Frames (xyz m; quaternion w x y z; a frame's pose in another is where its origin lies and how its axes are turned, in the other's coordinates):
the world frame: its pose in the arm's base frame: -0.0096 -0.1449 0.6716 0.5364 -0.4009 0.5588 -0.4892
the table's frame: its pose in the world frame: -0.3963 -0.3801 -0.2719 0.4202 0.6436 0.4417 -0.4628
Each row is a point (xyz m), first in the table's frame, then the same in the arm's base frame.
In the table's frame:
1: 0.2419 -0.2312 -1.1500
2: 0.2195 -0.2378 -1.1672
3: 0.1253 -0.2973 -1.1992
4: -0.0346 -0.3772 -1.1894
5: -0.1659 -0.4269 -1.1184
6: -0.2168 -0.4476 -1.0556
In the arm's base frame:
1: -0.1971 0.3583 -0.0743
2: -0.1710 0.3645 -0.0853
3: -0.0725 0.4248 -0.0946
4: 0.0780 0.5096 -0.0475
5: 0.1850 0.5667 0.0527
6: 0.2171 0.5922 0.1254

